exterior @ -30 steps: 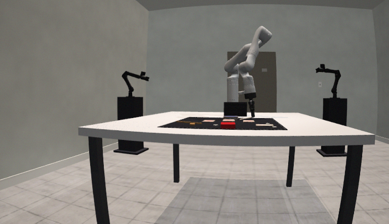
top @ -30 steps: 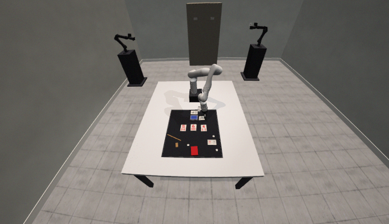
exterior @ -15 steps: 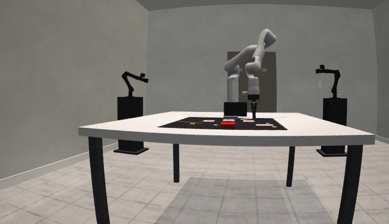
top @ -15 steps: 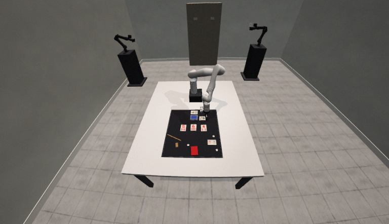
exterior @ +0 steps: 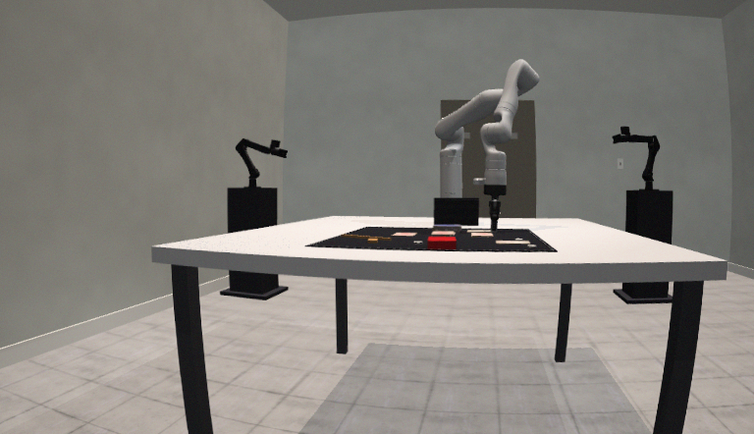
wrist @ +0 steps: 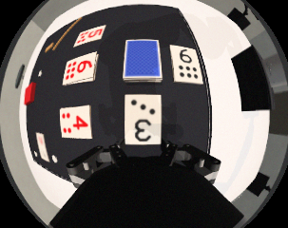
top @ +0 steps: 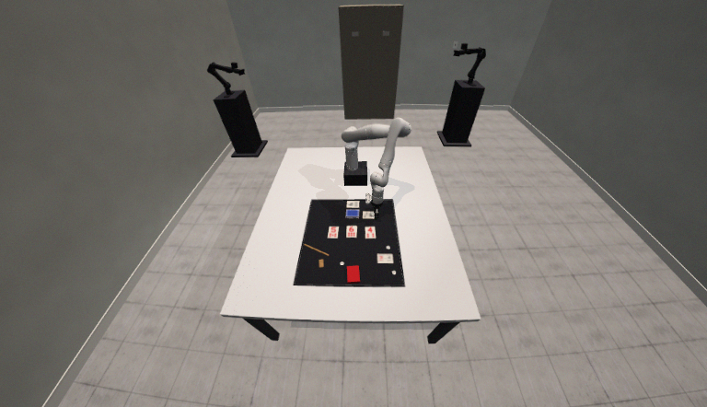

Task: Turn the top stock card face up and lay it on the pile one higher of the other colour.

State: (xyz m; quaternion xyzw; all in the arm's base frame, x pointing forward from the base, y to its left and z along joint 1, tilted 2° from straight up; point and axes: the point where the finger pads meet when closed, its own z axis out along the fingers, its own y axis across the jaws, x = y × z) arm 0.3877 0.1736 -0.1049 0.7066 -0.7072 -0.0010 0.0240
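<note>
My hand is 40 mm to the left of the blue-backed card and 10 mm above it. From my hand the other things lie so: black mat (170 mm ahead, 160 mm to the right, 30 mm below); black 6 card (160 mm to the right, 90 mm behind, 10 mm below); red block (430 mm ahead, 130 mm to the right).
</note>
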